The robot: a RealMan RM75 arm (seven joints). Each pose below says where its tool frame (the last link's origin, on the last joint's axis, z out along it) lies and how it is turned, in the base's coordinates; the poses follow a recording.
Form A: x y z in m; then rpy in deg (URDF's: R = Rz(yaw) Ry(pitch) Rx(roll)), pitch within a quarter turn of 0, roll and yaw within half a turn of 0.
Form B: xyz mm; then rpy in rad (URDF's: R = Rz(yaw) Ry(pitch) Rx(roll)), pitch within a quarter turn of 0, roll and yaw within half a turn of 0. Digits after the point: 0 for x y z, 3 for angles.
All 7 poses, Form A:
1: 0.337 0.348 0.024 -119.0 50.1 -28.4
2: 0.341 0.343 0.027 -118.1 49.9 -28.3
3: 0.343 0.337 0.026 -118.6 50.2 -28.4
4: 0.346 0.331 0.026 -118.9 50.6 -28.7
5: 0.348 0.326 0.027 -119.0 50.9 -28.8
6: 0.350 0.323 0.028 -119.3 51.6 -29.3
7: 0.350 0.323 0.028 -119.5 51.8 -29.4
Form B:
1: 337 348 24 -2.077 0.874 -0.496
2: 341 343 27 -2.061 0.871 -0.494
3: 343 337 26 -2.070 0.876 -0.496
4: 346 331 26 -2.075 0.883 -0.501
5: 348 326 27 -2.077 0.888 -0.503
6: 350 323 28 -2.082 0.901 -0.511
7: 350 323 28 -2.086 0.904 -0.513
